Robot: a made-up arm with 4 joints.
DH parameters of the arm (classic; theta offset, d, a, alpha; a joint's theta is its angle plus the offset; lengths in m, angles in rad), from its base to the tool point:
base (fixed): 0 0.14 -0.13 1.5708
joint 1: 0.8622 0 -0.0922 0
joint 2: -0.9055 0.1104 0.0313 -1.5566
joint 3: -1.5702 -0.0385 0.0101 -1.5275
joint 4: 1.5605 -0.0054 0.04 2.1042
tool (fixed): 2.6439 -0.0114 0 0
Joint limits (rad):
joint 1: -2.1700..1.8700
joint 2: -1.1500..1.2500
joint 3: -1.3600..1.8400
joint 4: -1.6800..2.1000
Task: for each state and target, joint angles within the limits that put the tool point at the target. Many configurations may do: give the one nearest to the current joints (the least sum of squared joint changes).
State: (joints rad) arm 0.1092 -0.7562 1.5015 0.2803
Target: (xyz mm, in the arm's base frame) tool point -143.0 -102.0 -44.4
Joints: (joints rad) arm 0.5416 -1.0601 1.8154 -0.5139
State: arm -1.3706 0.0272 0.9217 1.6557
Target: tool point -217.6 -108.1 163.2
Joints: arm -1.2891 0.2367 1.4190 2.1000
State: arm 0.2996 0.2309 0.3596 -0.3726
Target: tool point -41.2 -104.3 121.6
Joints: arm 1.1309 1.0011 0.3157 0.1345
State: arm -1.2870 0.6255 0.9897 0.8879
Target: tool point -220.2 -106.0 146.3
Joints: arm -1.5156 1.1744 1.4773 0.9916
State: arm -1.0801 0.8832 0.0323 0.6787
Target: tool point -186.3 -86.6 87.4
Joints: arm -0.9587 1.0378 -0.0219 0.7007
